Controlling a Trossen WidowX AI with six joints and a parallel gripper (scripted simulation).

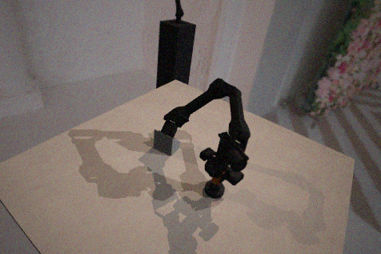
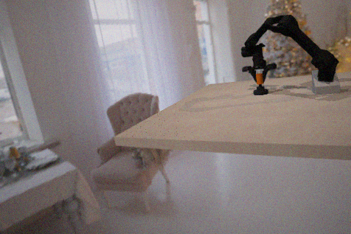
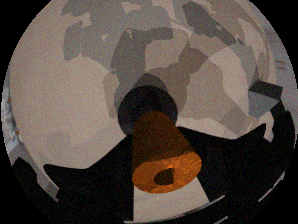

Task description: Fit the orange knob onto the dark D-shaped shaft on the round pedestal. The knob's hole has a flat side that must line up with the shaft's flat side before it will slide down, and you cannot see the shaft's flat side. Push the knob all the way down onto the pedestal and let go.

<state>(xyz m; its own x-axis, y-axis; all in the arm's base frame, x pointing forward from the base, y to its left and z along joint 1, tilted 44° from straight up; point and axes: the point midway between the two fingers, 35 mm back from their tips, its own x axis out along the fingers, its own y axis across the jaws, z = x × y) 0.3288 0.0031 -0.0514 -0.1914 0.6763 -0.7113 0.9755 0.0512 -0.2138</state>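
Now: the orange knob 20 mm above my gripper tip. Also, from my gripper tip: dark round pedestal 40 mm below.
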